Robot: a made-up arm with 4 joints.
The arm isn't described. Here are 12 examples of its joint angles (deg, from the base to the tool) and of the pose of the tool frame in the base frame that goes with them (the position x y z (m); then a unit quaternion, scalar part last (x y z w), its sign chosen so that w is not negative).
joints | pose
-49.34 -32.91 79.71 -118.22 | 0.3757 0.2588 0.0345 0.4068 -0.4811 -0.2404 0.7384
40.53 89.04 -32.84 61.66 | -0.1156 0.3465 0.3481 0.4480 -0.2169 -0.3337 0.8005
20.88 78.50 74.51 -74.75 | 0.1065 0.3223 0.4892 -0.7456 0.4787 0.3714 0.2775
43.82 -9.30 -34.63 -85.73 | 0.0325 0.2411 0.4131 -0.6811 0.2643 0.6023 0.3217
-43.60 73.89 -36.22 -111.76 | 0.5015 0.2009 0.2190 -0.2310 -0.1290 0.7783 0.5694
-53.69 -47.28 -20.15 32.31 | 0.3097 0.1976 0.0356 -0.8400 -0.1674 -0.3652 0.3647
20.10 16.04 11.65 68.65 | 0.1409 0.2926 0.2510 -0.3986 -0.3287 -0.7199 0.4634
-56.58 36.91 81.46 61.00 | 0.3814 0.2154 0.0201 -0.7688 -0.4256 -0.2579 0.4016
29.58 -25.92 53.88 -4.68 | 0.1543 0.1411 0.2884 0.2531 0.8449 0.4709 0.0147
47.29 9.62 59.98 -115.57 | -0.0031 0.3339 0.3597 -0.7418 0.6394 -0.0485 0.1963
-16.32 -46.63 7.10 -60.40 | 0.3735 0.1897 0.1857 -0.0395 -0.7746 -0.5754 0.2593
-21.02 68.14 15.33 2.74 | 0.4118 0.3673 0.2890 0.1242 -0.1427 -0.9055 0.3798
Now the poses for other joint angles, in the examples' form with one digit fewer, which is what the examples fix.
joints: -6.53 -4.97 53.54 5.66
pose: 0.319 0.183 0.203 -0.354 -0.746 -0.505 0.250
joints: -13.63 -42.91 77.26 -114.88
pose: 0.313 0.235 0.181 0.383 -0.697 -0.092 0.599
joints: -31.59 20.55 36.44 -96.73
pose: 0.459 0.321 0.225 0.477 -0.575 -0.656 0.105
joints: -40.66 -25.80 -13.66 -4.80
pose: 0.375 0.232 0.042 -0.500 -0.351 -0.695 0.380
